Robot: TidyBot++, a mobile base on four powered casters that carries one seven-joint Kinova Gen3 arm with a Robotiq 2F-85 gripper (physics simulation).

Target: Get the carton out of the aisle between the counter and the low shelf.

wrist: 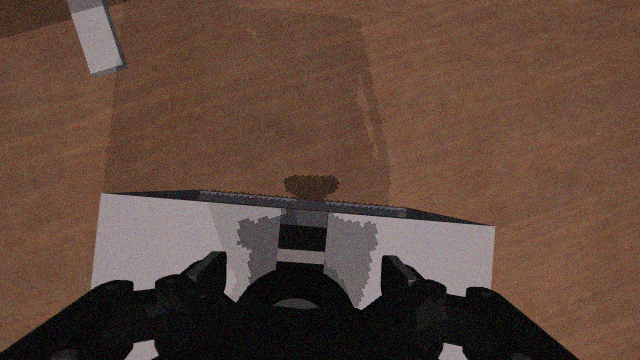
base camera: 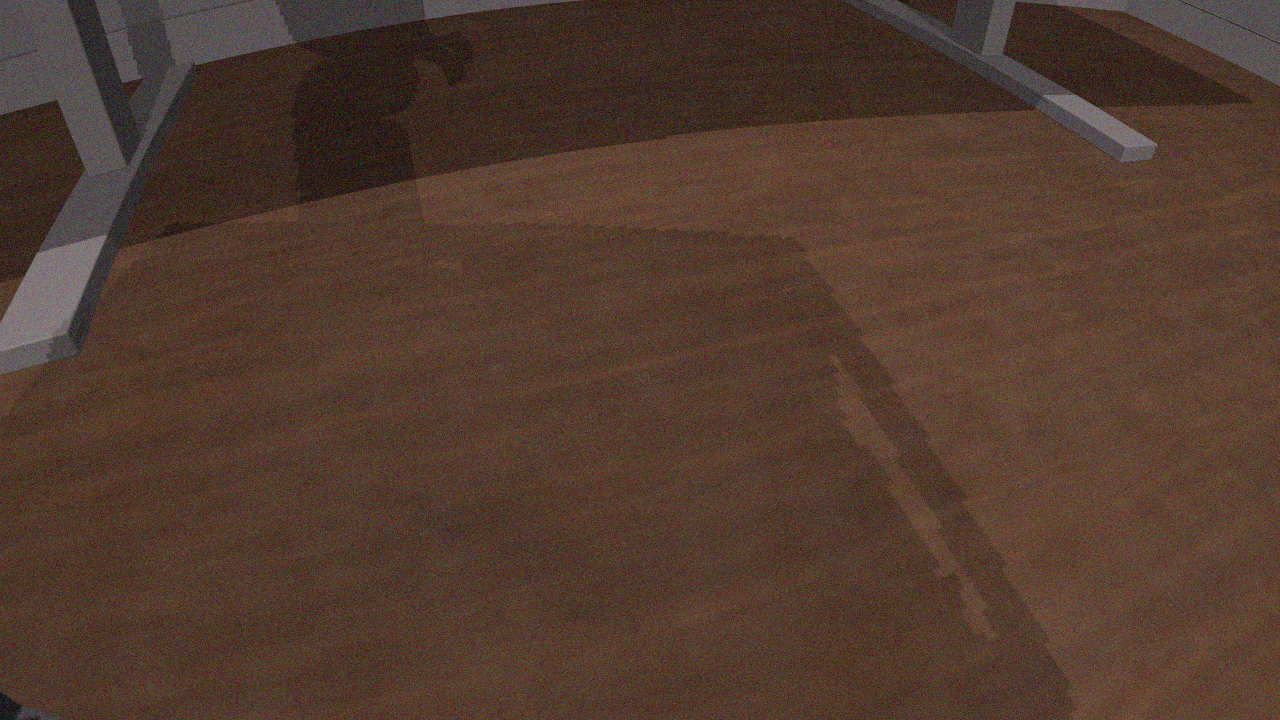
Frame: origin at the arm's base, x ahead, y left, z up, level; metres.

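Seen in the pictures: gripper, fingertip midpoint: [wrist: 304,270].
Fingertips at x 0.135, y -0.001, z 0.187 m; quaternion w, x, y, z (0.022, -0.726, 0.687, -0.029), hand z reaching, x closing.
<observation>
A point is followed by its place in that frame.
My gripper [wrist: 304,270] @[x 0.135, y -0.001, z 0.187 m] is open, with a wide space between its two black fingers. It hangs over the white top of my own base [wrist: 150,235] @[x 0.104, y 0.186, z -0.014 m], which has a dark front edge and a black and pale strip at its middle. No object shows between the fingertips. The carton does not show in either view. I cannot make out the counter or the low shelf in either view.
A pale grey support foot [base camera: 53,291] [wrist: 97,42] with an upright post stands at the left. Another long foot [base camera: 1096,127] with a post stands at the upper right of the base view. Pale walls [base camera: 1203,44] @[x 1.755, y -1.333, z -0.387 m] rise behind. Shadows lie across the brown floor [base camera: 1118,376] @[x 0.486, y -0.361, z -0.396 m].
</observation>
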